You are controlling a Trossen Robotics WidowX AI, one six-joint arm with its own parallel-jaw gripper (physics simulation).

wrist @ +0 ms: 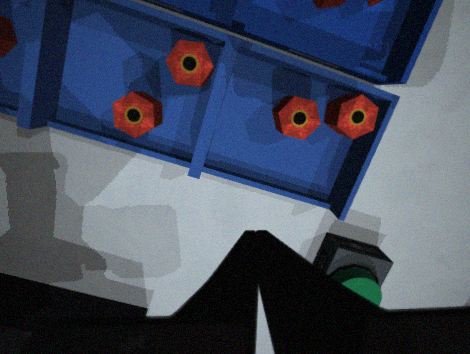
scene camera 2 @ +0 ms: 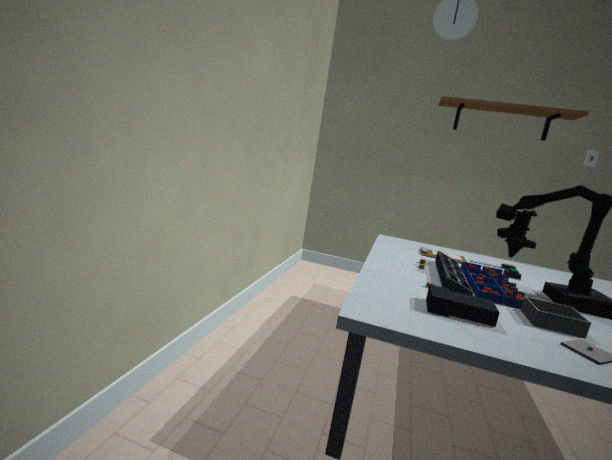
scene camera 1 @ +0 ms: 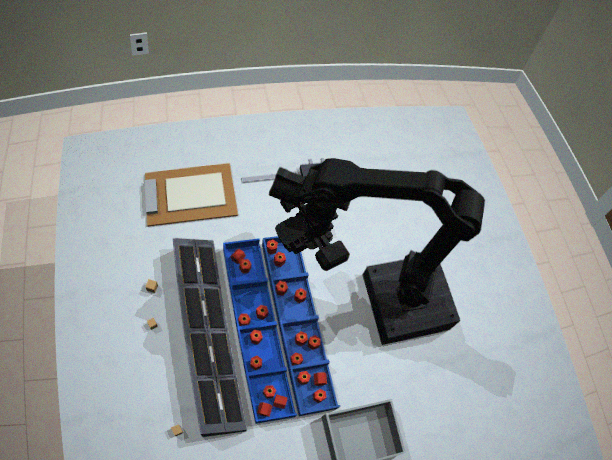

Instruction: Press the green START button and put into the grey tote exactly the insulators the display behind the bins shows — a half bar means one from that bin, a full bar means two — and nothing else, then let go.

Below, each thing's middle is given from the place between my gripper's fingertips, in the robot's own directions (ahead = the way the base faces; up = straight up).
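With the green START button (wrist: pixel 362 267) as the reference, my gripper is 120 mm to the left of it, 60 mm past it and 90 mm above it. The grey tote (scene camera 1: pixel 373 424) is 430 mm to the left of my gripper, 60 mm behind it and 90 mm below it. Then there is the dark block (scene camera 2: pixel 441 301), which I find 560 mm to the left of my gripper, 240 mm ahead of it and 90 mm below it.
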